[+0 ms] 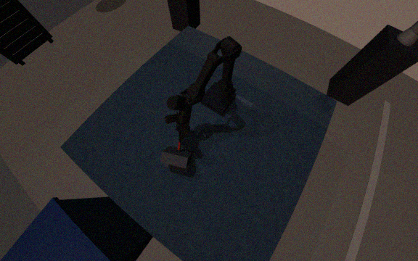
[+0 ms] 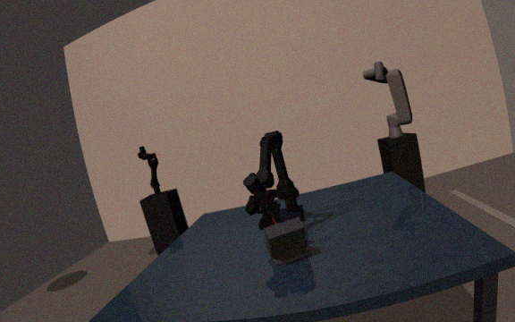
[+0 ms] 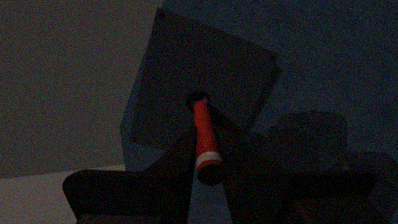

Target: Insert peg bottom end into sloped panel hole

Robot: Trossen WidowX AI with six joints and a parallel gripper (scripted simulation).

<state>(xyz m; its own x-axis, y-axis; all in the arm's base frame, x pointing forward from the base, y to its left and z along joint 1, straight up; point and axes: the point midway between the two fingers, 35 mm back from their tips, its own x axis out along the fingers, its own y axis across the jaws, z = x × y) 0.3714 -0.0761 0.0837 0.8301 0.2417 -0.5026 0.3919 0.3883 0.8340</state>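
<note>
Now: the sloped panel 7 cm ahead of my gripper tip, 2 cm to the left of it and 4 cm below it. Also, from my gripper tip: peg 1 cm behind, 1 cm above.
</note>
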